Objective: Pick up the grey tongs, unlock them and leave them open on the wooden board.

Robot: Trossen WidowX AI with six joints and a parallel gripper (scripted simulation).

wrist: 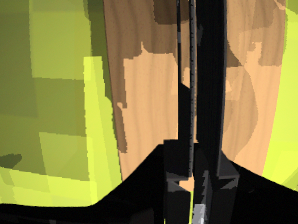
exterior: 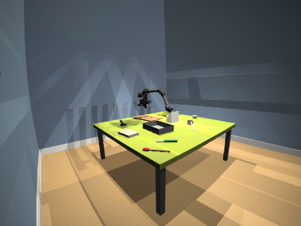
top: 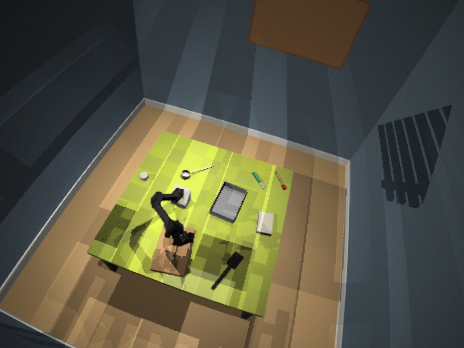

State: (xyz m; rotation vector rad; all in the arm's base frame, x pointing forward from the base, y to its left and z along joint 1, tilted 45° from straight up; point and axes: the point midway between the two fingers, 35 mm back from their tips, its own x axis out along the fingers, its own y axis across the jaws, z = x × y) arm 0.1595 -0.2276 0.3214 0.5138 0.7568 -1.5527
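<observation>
The wooden board is 50 mm behind my gripper tip, 20 mm to the right of it and 150 mm below it. The rest, counted from my gripper tip: roasting tin: 230 mm ahead, 480 mm to the left, 130 mm below; yellow piece: 10 mm ahead, 80 mm to the right, 40 mm above; black spatula: 370 mm ahead, 40 mm to the right, 150 mm below.
</observation>
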